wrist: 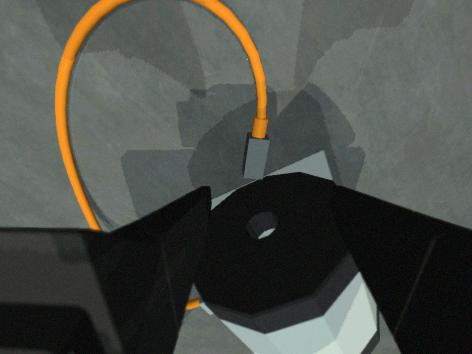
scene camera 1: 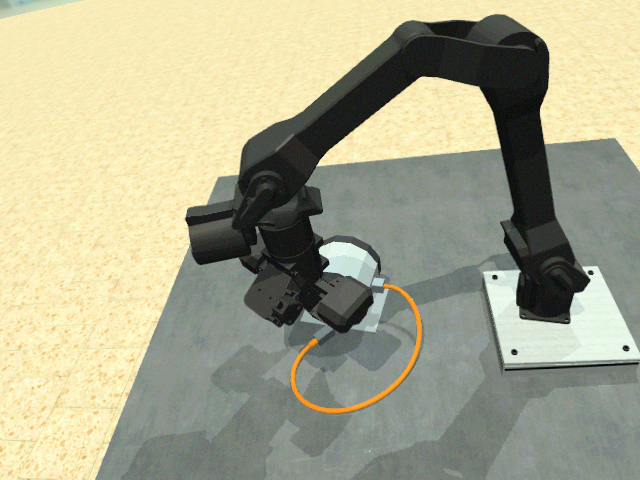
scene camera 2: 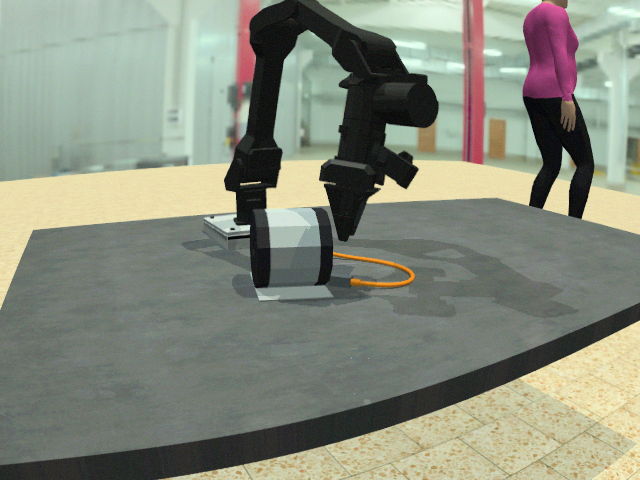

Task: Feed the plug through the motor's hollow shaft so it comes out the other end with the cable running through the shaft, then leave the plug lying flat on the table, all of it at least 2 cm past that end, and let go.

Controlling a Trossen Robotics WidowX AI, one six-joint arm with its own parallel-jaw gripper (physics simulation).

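Frame: origin at the arm's base, x ahead, y right, z down, level; millimetres.
Seen in the pictures: gripper, fingertip midpoint: (wrist: 270, 195) (scene camera 1: 315, 311) (scene camera 2: 346, 238); arm's base, origin of the base link: (scene camera 1: 543, 304).
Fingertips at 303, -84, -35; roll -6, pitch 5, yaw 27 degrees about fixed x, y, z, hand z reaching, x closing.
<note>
Offsets run from my fingertips to a thing's top centre, as dx, dy, dz. "*": to the spot under its first point. Level surfaces: height alone.
The white motor {-19, +74, -36} (scene camera 1: 348, 258) (scene camera 2: 294, 248) with black end rings lies on its side on a pale plate {-16, +74, +64} (scene camera 2: 294, 293) (wrist: 314, 165). Its shaft hole {* -17, +34, +24} (wrist: 259, 223) shows in the black end face in the wrist view. The grey plug {-2, +5, +52} (scene camera 1: 325, 336) (wrist: 257, 157) lies on the table by this end, outside the hole, its tip close to the plate's edge. The orange cable {* -52, -110, +60} (scene camera 1: 336, 410) (scene camera 2: 412, 274) (wrist: 61, 100) loops from the plug to the motor's side. My gripper (scene camera 2: 343, 239) (wrist: 270, 195) is open and empty, above the plug and end face. Its fingertips are hidden in scene camera 1.
A small grey block {* -75, +69, +6} (scene camera 1: 378, 283) on the motor's side holds the cable's other end. The arm's base stands on a silver plate (scene camera 1: 498, 330) (scene camera 2: 216, 228). The dark grey table {dz +66} (scene camera 1: 170, 403) (scene camera 2: 206, 387) carries everything. A person (scene camera 2: 550, 56) stands beyond the table.
</note>
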